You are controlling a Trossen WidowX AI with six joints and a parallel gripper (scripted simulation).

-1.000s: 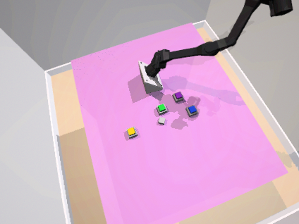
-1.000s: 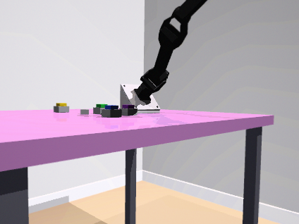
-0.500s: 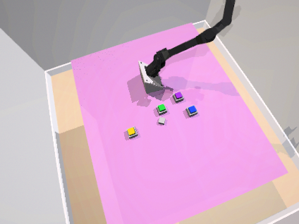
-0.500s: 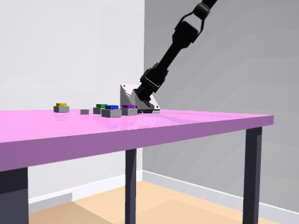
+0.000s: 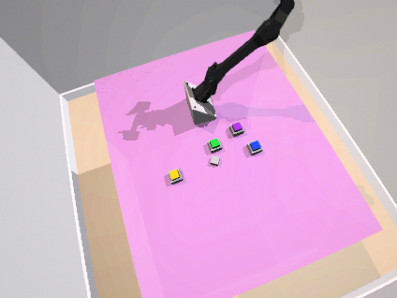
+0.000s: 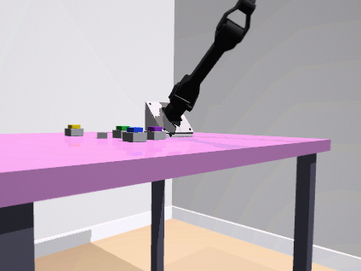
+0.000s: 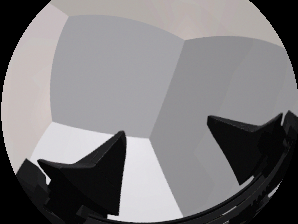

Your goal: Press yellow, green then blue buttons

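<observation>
The yellow button lies 770 mm below my gripper tip, 480 mm ahead of it and 460 mm to the right of it. The rest, counted from my gripper tip: purple button: 770 mm below, 360 mm ahead, 160 mm to the right; green button: 770 mm below, 400 mm ahead, 270 mm to the right; blue button: 770 mm below, 460 mm ahead, 120 mm to the right.
</observation>
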